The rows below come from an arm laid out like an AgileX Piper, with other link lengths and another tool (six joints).
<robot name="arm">
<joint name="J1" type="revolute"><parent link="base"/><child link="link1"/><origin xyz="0 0 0.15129"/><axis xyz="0 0 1"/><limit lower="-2.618" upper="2.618"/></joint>
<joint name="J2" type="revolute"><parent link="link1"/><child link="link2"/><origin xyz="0 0 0" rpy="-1.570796 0 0"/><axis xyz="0 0 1"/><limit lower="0" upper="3.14"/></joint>
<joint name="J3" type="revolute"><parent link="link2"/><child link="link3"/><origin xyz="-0.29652 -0.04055 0"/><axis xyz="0 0 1"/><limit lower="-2.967" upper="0"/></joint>
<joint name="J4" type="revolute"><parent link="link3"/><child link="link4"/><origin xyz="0.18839 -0.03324 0" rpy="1.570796 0 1.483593"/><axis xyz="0 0 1"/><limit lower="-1.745" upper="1.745"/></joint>
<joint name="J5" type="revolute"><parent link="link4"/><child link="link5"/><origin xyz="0 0 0" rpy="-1.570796 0 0"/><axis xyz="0 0 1"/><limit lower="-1.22" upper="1.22"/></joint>
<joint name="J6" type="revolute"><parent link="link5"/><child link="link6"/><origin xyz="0 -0.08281 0" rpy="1.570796 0 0"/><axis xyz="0 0 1"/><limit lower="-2.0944" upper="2.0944"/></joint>
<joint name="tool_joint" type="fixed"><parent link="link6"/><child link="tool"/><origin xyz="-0.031 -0.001 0.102" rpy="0 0.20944 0.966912"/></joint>
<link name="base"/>
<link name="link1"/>
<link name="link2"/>
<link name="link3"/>
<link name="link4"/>
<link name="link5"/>
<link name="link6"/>
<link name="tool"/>
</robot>
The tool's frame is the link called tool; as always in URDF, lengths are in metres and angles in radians.
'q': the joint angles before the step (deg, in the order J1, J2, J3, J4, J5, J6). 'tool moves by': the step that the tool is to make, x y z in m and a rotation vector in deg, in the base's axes. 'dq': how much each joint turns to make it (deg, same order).
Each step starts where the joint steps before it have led.
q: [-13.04, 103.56, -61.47, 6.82, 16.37, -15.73]
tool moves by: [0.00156, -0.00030, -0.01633, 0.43, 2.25, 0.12]
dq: [0.00, 2.30, 0.00, 0.00, -0.01, -0.15]
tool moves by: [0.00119, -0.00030, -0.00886, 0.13, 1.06, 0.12]
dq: [-0.01, 1.33, 0.00, 0.02, -0.26, -0.19]
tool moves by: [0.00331, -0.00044, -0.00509, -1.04, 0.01, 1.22]
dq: [0.01, 1.10, 0.00, -0.14, -1.28, -1.48]
